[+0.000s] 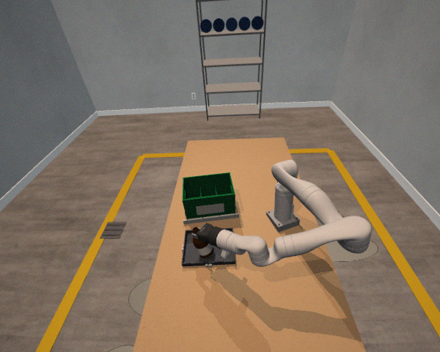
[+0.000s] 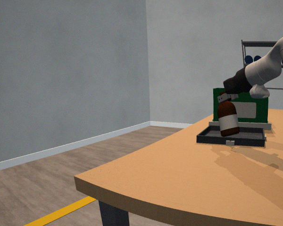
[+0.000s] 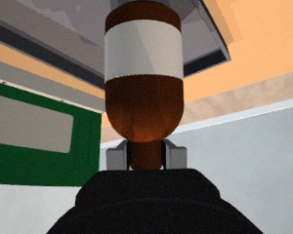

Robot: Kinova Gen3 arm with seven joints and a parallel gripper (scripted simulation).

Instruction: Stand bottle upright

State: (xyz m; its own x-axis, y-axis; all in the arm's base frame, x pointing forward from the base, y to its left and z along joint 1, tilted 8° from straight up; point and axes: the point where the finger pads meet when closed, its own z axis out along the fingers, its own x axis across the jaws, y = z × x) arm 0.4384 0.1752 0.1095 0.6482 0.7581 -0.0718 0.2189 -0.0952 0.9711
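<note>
The brown bottle is 5 cm below my hand, 1 cm to the left of it and 1 cm behind it. From my hand the other things lie so: green crate 29 cm to the right, 6 cm below, 5 cm behind; then dark tray 13 cm below, 4 cm behind, 1 cm to the right.
</note>
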